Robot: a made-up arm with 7 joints.
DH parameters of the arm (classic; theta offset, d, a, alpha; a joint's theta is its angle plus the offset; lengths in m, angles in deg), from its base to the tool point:
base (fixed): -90 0.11 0.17 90
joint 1: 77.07 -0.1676 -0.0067 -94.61
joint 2: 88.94 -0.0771 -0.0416 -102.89
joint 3: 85.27 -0.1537 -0.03 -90
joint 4: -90 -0.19 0.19 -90
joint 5: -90 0.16 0.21 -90
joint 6: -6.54 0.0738 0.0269 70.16
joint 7: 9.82 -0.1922 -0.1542 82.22
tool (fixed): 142.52 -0.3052 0 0
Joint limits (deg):
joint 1: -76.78..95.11
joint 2: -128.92..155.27
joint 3: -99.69..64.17
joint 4: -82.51..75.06
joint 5: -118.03..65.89
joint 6: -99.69..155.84
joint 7: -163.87..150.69
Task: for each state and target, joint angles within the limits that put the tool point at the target. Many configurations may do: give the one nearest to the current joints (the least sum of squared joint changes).
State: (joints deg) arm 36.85 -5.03 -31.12 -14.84 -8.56 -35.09 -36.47
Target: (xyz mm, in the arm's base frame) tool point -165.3 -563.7 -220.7
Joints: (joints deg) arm 39.05 -4.48 -39.19 -21.10 14.57 -50.97 -52.08
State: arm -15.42 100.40 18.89 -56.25 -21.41 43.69 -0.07
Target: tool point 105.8 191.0 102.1
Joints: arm -13.62 92.77 21.52 -60.67 -36.92 27.70 -2.26
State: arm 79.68 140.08 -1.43 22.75 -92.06 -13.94 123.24
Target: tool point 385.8 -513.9 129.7
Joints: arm 95.11 105.34 18.29 11.35 -49.08 -16.34 123.48
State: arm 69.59 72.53 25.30 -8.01 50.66 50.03 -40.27
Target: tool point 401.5 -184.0 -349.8
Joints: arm 43.80 45.57 12.15 -39.87 58.47 48.66 -47.76
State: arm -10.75 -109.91 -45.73 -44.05 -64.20 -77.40 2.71
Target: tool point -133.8 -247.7 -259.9
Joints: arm -16.89 -113.04 -39.72 -29.81 -69.13 -89.18 -8.43
